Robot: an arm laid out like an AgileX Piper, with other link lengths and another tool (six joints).
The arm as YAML. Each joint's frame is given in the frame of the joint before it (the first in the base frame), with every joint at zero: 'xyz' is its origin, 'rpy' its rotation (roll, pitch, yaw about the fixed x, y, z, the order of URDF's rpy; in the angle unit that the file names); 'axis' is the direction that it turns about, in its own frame. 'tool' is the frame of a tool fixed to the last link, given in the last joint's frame.
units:
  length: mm
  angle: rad
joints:
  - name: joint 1
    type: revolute
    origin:
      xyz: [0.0, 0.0, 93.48]
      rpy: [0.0, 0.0, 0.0]
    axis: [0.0, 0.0, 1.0]
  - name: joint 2
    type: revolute
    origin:
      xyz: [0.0, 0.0, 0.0]
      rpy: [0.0, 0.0, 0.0]
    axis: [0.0, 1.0, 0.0]
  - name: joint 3
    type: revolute
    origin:
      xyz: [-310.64, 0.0, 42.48]
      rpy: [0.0, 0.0, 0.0]
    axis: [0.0, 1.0, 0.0]
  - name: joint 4
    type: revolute
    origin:
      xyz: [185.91, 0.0, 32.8]
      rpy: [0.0, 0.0, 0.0]
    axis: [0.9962, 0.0, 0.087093]
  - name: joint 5
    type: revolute
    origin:
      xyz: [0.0, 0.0, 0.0]
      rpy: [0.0, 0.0, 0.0]
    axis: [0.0, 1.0, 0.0]
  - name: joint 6
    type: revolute
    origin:
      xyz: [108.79, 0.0, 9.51]
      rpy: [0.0, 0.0, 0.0]
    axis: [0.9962, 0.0, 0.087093]
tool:
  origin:
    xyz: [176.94, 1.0, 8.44]
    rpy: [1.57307, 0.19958, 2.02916]
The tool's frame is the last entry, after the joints.
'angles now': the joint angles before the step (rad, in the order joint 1, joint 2, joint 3, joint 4, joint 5, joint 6). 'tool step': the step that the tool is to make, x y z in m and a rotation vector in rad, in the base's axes. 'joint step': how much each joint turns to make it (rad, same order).
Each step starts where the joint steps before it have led.
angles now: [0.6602 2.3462 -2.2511 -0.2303 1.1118 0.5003]
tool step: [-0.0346 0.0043 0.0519 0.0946 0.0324 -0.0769]
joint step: [0.0244 -0.1250 0.0015 0.0520 0.1094 0.0932]
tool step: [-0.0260 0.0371 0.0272 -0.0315 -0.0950 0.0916]
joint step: [0.1371 -0.0402 0.0006 -0.1057 -0.0003 0.0363]
